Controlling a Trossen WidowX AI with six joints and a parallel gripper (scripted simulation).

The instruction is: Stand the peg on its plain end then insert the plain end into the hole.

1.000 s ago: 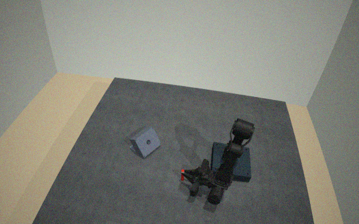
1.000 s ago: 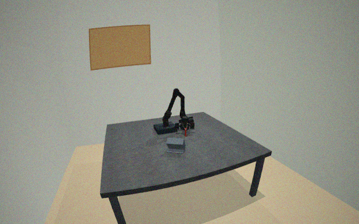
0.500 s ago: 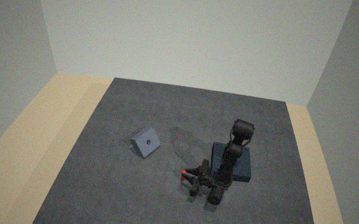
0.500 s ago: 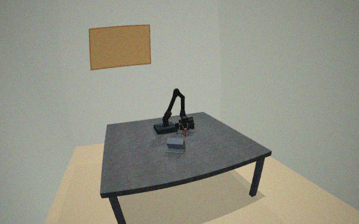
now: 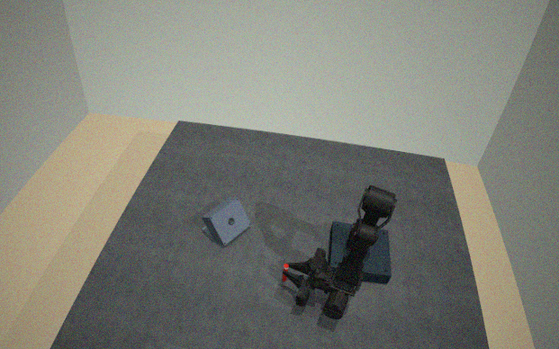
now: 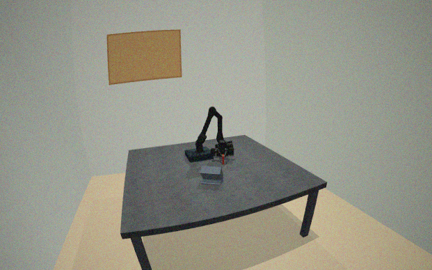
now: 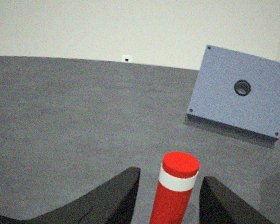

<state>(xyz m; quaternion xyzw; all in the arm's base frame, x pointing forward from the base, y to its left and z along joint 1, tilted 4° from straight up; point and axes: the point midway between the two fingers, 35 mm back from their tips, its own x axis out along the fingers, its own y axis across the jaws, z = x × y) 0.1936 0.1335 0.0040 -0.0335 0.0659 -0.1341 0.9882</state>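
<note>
Now: the red peg 10 mm below my gripper tip. From my gripper tip the other things lie so: sloped panel: 220 mm ahead, 170 mm to the right, 20 mm below.
</note>
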